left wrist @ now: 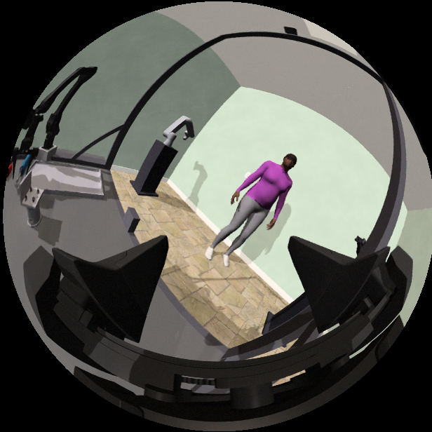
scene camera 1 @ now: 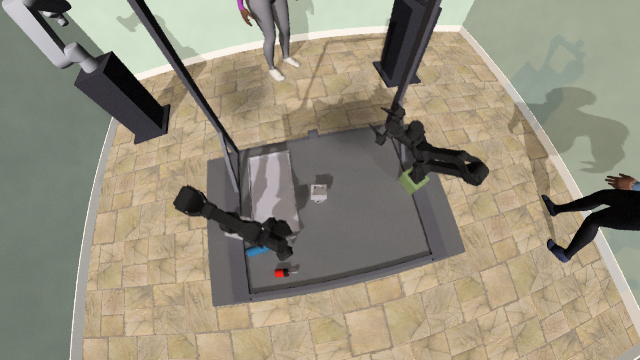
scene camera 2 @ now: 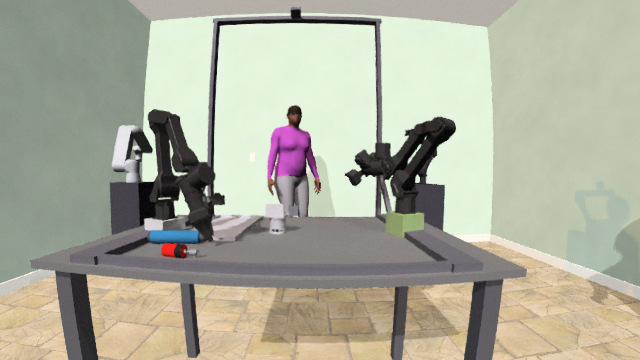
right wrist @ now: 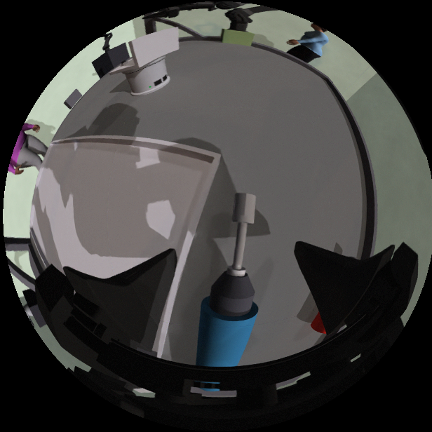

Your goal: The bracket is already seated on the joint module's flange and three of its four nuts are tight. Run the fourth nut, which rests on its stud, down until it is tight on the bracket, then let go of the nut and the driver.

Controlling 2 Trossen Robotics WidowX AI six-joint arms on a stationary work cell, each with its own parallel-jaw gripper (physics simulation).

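Places are measured from the left arm's base along level axes (x right, y ahead, z up), in metres.
Where they show: left gripper, fingertip midpoint: point(scene camera 1: 375, 116) point(scene camera 2: 351, 169); right gripper, fingertip midpoint: point(scene camera 1: 287, 239) point(scene camera 2: 212, 239); left arm's base, link origin: point(scene camera 1: 416, 176) point(scene camera 2: 404, 212); right arm's base, link origin: point(scene camera 2: 165, 218).
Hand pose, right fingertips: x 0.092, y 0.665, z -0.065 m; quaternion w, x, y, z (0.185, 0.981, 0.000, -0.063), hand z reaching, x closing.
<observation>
Things, the pixels of their top centre, and the offset from my right fingertips. "*": a spot on its surface instead.
- joint module, top centre: point(scene camera 2: 277, 212) dy -0.233, dx +0.100, dz +0.061 m
- blue driver, surface spot: point(scene camera 2: 174, 236) * dy +0.113, dx +0.003, dz +0.014 m
- red driver, top centre: point(scene camera 2: 180, 244) point(scene camera 1: 285, 272) dy +0.077, dx -0.125, dz +0.021 m
- shallow pale tray, top centre: point(scene camera 2: 225, 223) point(scene camera 1: 271, 191) dy -0.049, dx +0.243, dz +0.003 m
- green block, top centre: point(scene camera 2: 404, 212) point(scene camera 1: 416, 176) dy -0.664, dx -0.094, dz +0.065 m
The joint module point(scene camera 2: 277, 227) point(left wrist: 33, 217) point(right wrist: 146, 77) stands upright mid-table with the pale bracket point(scene camera 1: 319, 192) point(scene camera 2: 274, 211) point(left wrist: 33, 195) point(right wrist: 155, 47) on top. Small dark spots show on the bracket in the left wrist view; the nuts are too small to tell apart. A blue driver point(scene camera 1: 257, 251) point(scene camera 2: 174, 236) point(right wrist: 227, 335) with a grey socket lies beside the tray. My right gripper point(scene camera 1: 285, 256) point(scene camera 2: 207, 239) point(right wrist: 237, 252) is open low by it; the driver shows between the spread fingers, unheld. My left gripper point(scene camera 1: 376, 116) point(scene camera 2: 352, 175) point(left wrist: 230, 242) is open and empty, high near the table's back edge, away from the module.
A red driver point(scene camera 1: 280, 273) point(scene camera 2: 173, 250) lies near the front left of the table. A shallow pale tray point(scene camera 1: 272, 172) point(right wrist: 196, 225) lies between the right arm's base and the module. A green block point(scene camera 1: 412, 182) point(scene camera 2: 405, 224) is under the left arm. Low rails border the table.
</observation>
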